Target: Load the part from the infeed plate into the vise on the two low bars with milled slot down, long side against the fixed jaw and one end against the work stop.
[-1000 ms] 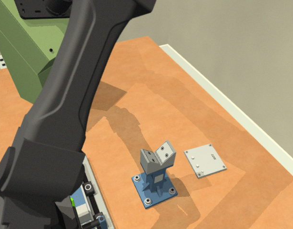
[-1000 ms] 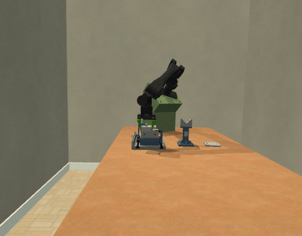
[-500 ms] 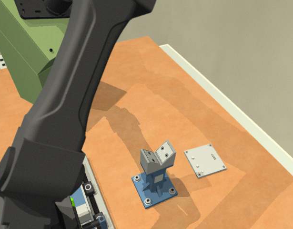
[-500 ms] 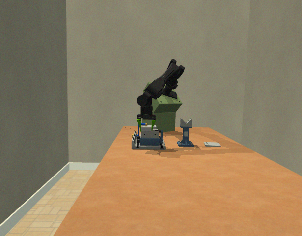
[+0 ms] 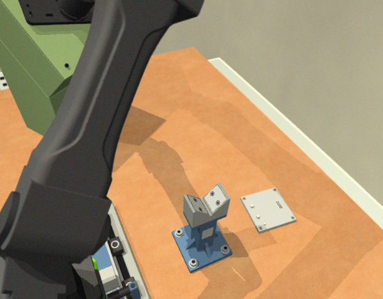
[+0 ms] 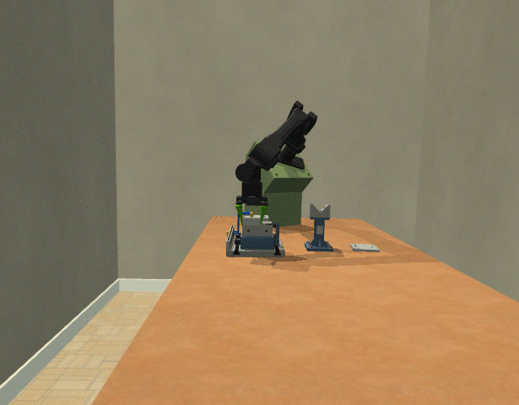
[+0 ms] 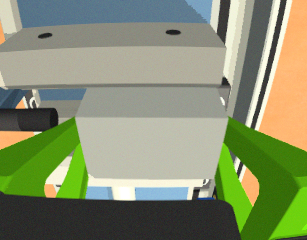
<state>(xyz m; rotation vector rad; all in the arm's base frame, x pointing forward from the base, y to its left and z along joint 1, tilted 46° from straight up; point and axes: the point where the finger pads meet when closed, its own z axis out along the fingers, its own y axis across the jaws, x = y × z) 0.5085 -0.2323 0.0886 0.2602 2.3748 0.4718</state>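
The grey part is right at my hand. Round my hand: fixed jaw (30 mm ahead, 20 mm to the left, 20 mm below); then moving jaw (30 mm behind, 20 mm to the left, 20 mm below); then work stop (10 mm ahead, 70 mm to the left).
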